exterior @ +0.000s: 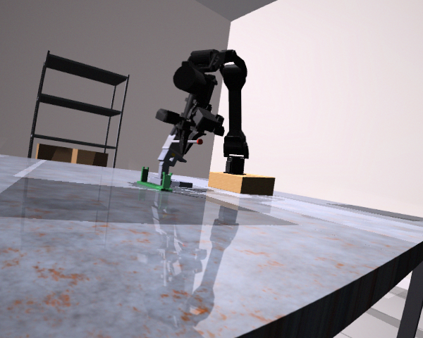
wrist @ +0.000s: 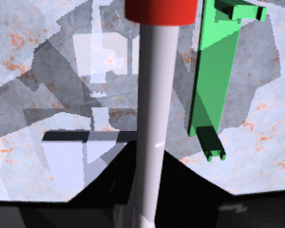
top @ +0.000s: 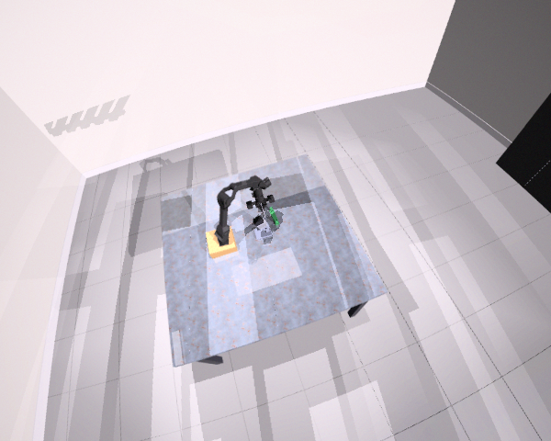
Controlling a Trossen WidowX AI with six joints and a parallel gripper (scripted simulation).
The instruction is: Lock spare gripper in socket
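My gripper tip is now 3 cm past the socket, 11 cm to the left of it and 5 cm above it. Round my gripper tip: green mount (7 cm ahead, 7 cm below); then spare gripper (3 cm behind, 11 cm to the right, 3 cm above).
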